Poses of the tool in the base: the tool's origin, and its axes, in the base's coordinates. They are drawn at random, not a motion.
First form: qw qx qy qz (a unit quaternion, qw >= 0); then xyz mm.
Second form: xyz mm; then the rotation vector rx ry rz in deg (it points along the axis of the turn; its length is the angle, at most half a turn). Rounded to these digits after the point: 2 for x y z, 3 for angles.
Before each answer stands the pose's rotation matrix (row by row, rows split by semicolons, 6 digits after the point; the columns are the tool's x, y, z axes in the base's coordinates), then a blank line. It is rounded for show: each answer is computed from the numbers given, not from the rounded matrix.
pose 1, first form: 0.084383, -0.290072, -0.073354, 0.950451, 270.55, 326.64, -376.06
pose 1, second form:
-0.817476 -0.117848 -0.563778; 0.202960 -0.974997 -0.090484; -0.539019 -0.188393 0.820955

270.55, 326.64, -376.06, -49.582, -12.538, 162.459
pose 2, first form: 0.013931, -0.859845, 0.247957, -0.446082, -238.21, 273.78, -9.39
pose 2, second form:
0.479056 -0.413981 0.774032; -0.438838 -0.876646 -0.197261; 0.760215 -0.245175 -0.601633

-238.21, 273.78, -9.39, -153.414, 44.241, -79.590
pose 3, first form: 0.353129, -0.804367, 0.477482, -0.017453, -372.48, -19.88, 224.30
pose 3, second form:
0.543413 -0.755815 0.365303; -0.780468 -0.294622 0.551424; -0.309148 -0.584758 -0.749991

-372.48, -19.88, 224.30, -119.199, 70.758, -2.586
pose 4, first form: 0.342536, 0.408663, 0.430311, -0.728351, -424.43, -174.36, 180.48
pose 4, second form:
-0.431327 0.850678 -0.300506; -0.147269 -0.395003 -0.906799; -0.890095 -0.346872 0.295653

-424.43, -174.36, 180.48, 60.869, 64.094, -108.486
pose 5, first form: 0.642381, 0.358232, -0.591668, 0.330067, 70.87, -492.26, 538.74
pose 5, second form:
0.081968 -0.847967 -0.523672; 0.000149 0.525451 -0.850824; 0.996635 0.069663 0.043196

70.87, -492.26, 538.74, 46.772, -77.249, 43.094
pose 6, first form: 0.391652, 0.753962, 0.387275, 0.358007, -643.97, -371.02, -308.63
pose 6, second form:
0.443699 0.303553 0.843201; 0.864409 -0.393254 -0.313287; 0.236493 0.867875 -0.436880

-643.97, -371.02, -308.63, 109.709, 56.352, 52.093
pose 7, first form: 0.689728, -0.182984, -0.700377, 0.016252, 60.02, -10.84, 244.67
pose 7, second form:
0.018416 0.233897 -0.972087; 0.278735 0.932505 0.229653; 0.960192 -0.275183 -0.048022

60.02, -10.84, 244.67, -23.448, -89.747, 2.083
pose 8, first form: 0.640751, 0.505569, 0.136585, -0.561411, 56.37, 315.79, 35.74
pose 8, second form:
0.332324 0.857556 -0.392630; -0.581343 -0.141565 -0.801249; -0.742698 0.494527 0.451489

56.37, 315.79, 35.74, 66.051, 17.844, -73.347
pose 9, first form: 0.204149, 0.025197, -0.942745, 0.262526, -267.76, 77.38, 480.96
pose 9, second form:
-0.915377 -0.154698 -0.371691; 0.059680 0.860890 -0.505278; 0.398151 -0.484702 -0.778807

-267.76, 77.38, 480.96, 4.027, -150.656, 41.953
